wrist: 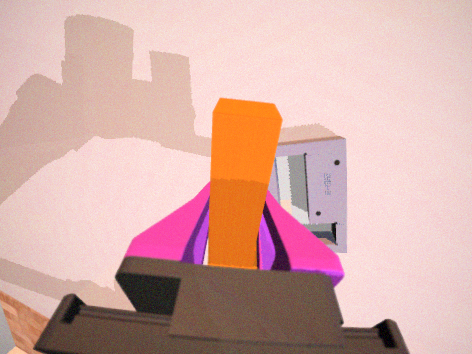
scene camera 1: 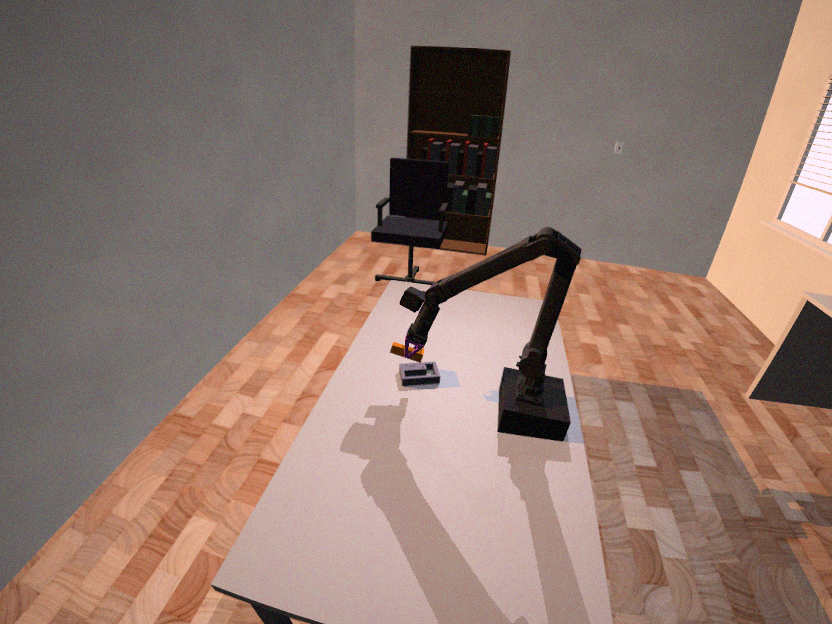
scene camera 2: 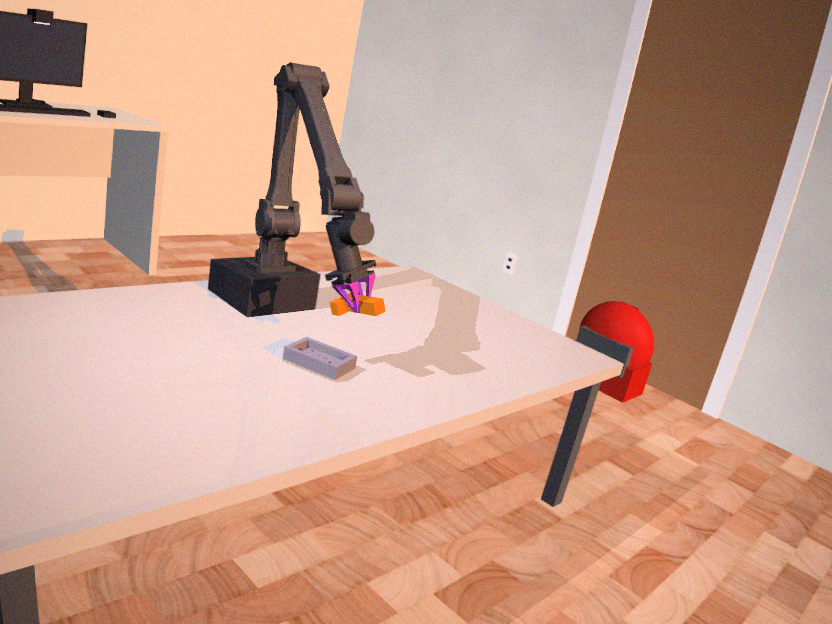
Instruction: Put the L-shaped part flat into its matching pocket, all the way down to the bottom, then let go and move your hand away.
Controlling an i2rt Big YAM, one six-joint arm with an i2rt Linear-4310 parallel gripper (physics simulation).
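Pixels of known places: gripper, fingertip midpoint: [wrist: 236, 188] [scene camera 1: 406, 356] [scene camera 2: 361, 310]; arm's base at its link origin: [scene camera 1: 528, 391] [scene camera 2: 270, 268].
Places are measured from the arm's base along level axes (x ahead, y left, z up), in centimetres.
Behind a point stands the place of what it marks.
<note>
My gripper [scene camera 1: 411, 351] {y 0.5, x 42.5, z 4.4 cm} [scene camera 2: 356, 305] {y 0.5, x 42.5, z 4.4 cm} [wrist: 236, 188] {y 0.5, x 42.5, z 4.4 cm} has pink and purple fingers and is shut on the orange L-shaped part [scene camera 1: 398, 348] {y 1.7, x 45.2, z 7.8 cm} [scene camera 2: 372, 305] {y -0.9, x 47.7, z 7.6 cm} [wrist: 245, 150] {y 0.2, x 46.1, z 8.2 cm}. The part is in the air above the table; in scene camera 1 it looks slightly tilted. One long arm of it points away from the wrist camera, and its other arm is mostly hidden there. The grey-lavender pocket block [scene camera 1: 420, 380] {y -2.4, x 37.9, z -7.5 cm} [scene camera 2: 318, 365] {y -9.5, x 43.7, z -7.4 cm} [wrist: 341, 200] {y -10.0, x 41.3, z -6.2 cm} lies on the table, apart from the part. In the wrist view it is to the right, its pocket partly covered by the part and the right finger.
The table [scene camera 1: 430, 470] {y 32.9, x 24.4, z -9.8 cm} [scene camera 2: 168, 403] {y -44.1, x 46.6, z -9.8 cm} carries the robot's black base [scene camera 1: 530, 419] {y 10.9, x -1.7, z -1.9 cm} [scene camera 2: 282, 295] {y -0.1, x 8.5, z -4.7 cm}, to the right of the block in scene camera 1. A black office chair [scene camera 1: 409, 229] stands past the table's far end. The arm's shadow falls across the table top.
</note>
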